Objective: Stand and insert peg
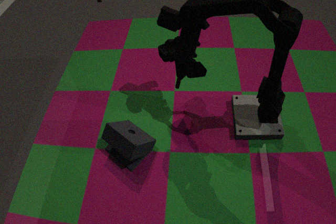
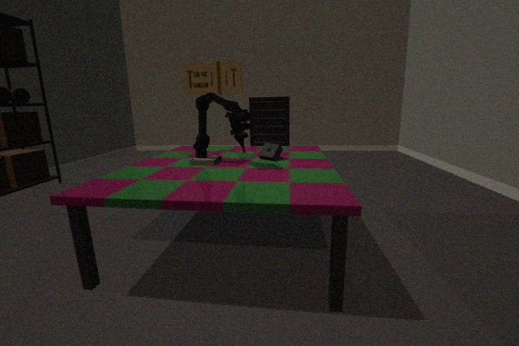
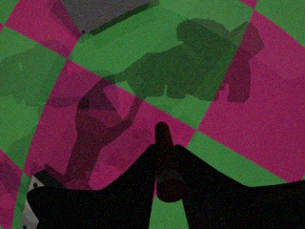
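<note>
My gripper tip is now 200 mm to the right of the sloped panel, 140 mm short of it and 70 mm above it. Also, from my gripper tip: red peg (20 mm above).
</note>
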